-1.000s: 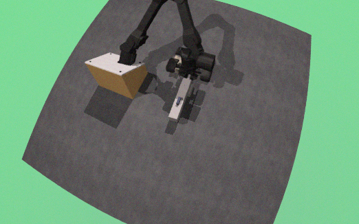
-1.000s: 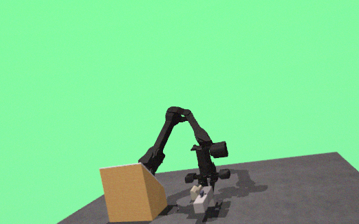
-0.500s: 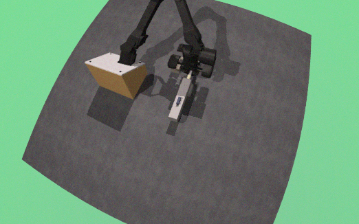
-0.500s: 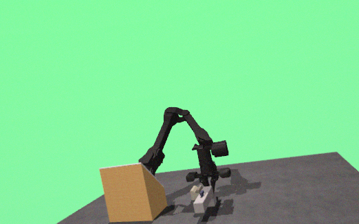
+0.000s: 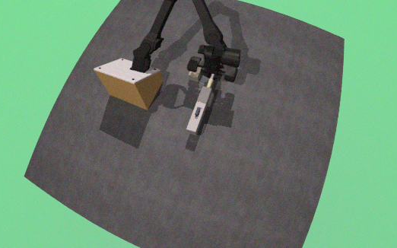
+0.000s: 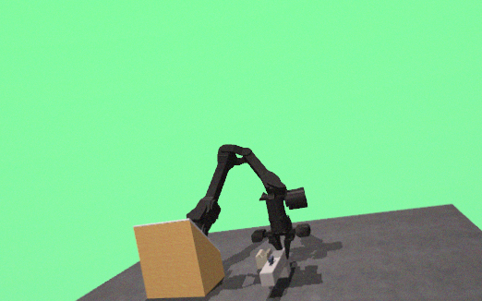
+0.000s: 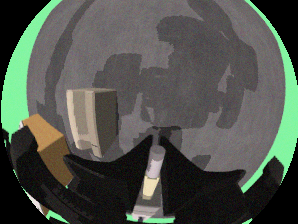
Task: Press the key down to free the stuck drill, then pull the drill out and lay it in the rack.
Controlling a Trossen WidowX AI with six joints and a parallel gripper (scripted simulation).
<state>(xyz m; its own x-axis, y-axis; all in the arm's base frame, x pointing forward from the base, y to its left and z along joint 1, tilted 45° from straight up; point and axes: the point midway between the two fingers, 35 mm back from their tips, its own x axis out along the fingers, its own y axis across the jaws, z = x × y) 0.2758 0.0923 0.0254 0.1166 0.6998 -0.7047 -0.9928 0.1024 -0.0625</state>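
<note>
My gripper tip is now 50 mm to the left of the drill and 30 mm below it. Also, from my gripper tip: key 180 mm to the right, 40 mm above, 10 mm behind; grey housing block 150 mm to the right, 30 mm above.
</note>
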